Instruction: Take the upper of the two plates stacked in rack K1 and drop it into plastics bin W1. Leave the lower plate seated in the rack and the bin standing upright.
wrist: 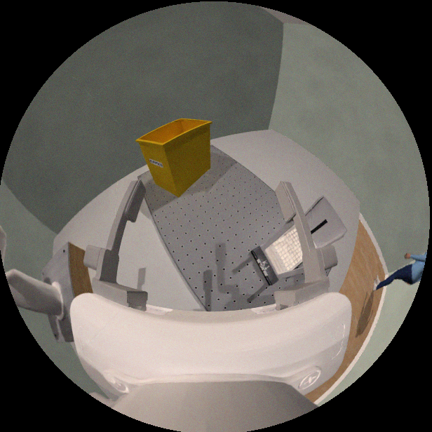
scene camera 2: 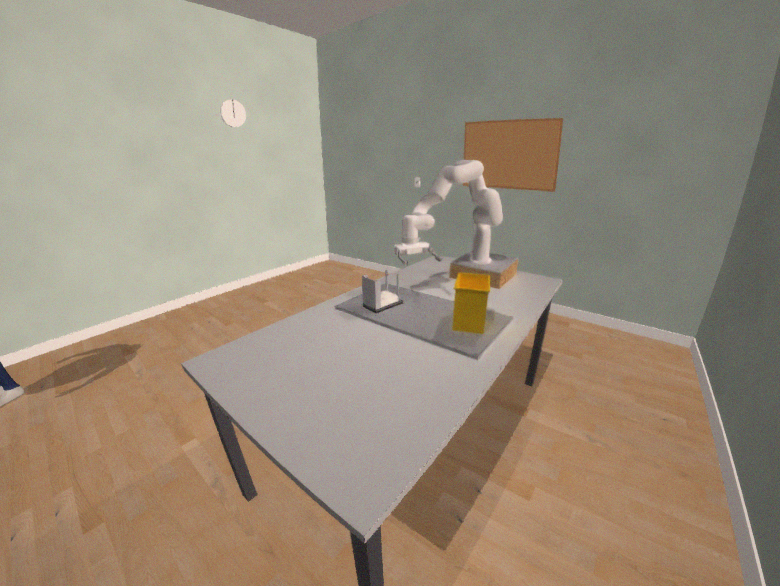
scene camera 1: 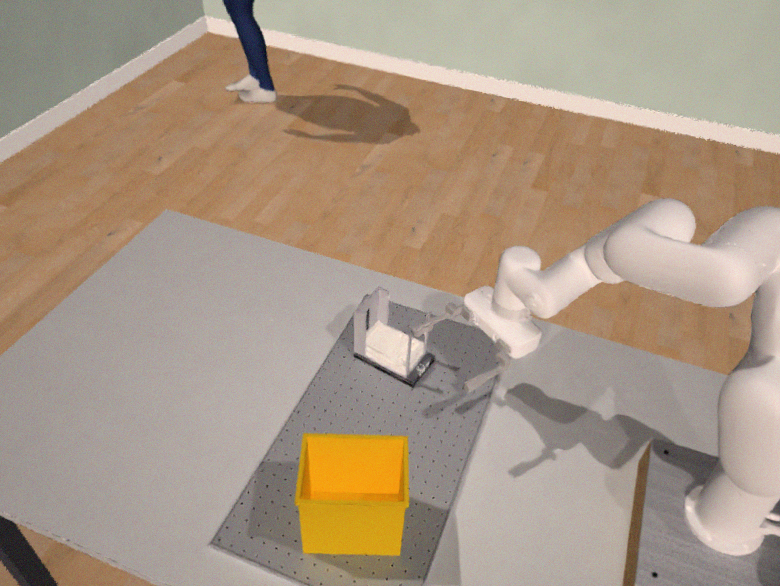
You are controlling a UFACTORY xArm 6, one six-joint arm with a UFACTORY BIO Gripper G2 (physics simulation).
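Seen in the pictures: hand at its tool point: (scene camera 2: 421, 260) (scene camera 1: 447, 354); arm's base at its link origin: (scene camera 2: 480, 260) (scene camera 1: 722, 519).
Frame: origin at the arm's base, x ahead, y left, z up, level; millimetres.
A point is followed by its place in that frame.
Observation:
White plates (scene camera 1: 395, 347) @(x 644, y -261, z -43 mm) (scene camera 2: 389, 298) @(x 654, y -225, z -41 mm) (wrist: 284, 252) lie flat in rack K1 (scene camera 1: 380, 305) @(x 698, y -327, z 12 mm) (scene camera 2: 371, 292) @(x 727, y -271, z 5 mm) (wrist: 331, 214), which has a tall grey back wall, thin posts and a dark base. The boundary between upper and lower plate cannot be made out. Plastics bin W1 (scene camera 1: 353, 529) @(x 605, y 195, z 6 mm) (scene camera 2: 470, 310) @(x 705, y 160, z 9 mm) (wrist: 189, 160) is yellow and upright, with no plate visible inside. My gripper (scene camera 1: 441, 357) @(x 517, y -134, z 114 mm) (scene camera 2: 422, 260) @(x 517, y -134, z 114 mm) (wrist: 211, 185) is wide open and empty, above the board on the arm's side of the rack. In the wrist view one finger partly covers the rack and plates.
The rack and bin stand apart on a grey perforated board (scene camera 1: 359, 403) @(x 687, y -122, z -84 mm) (scene camera 2: 422, 319) @(x 691, y -43, z -84 mm) (wrist: 220, 215) on the grey table (scene camera 1: 163, 378) @(x 1120, y -78, z -98 mm) (scene camera 2: 340, 384) @(x 1186, y -81, z -97 mm). The arm's base stands on a wood-edged block (scene camera 1: 636, 504) @(x 122, y -31, z -66 mm) (scene camera 2: 504, 275) @(x 80, y 162, z -39 mm). A person (scene camera 1: 255, 56) (wrist: 412, 270) stands on the floor beyond the table.

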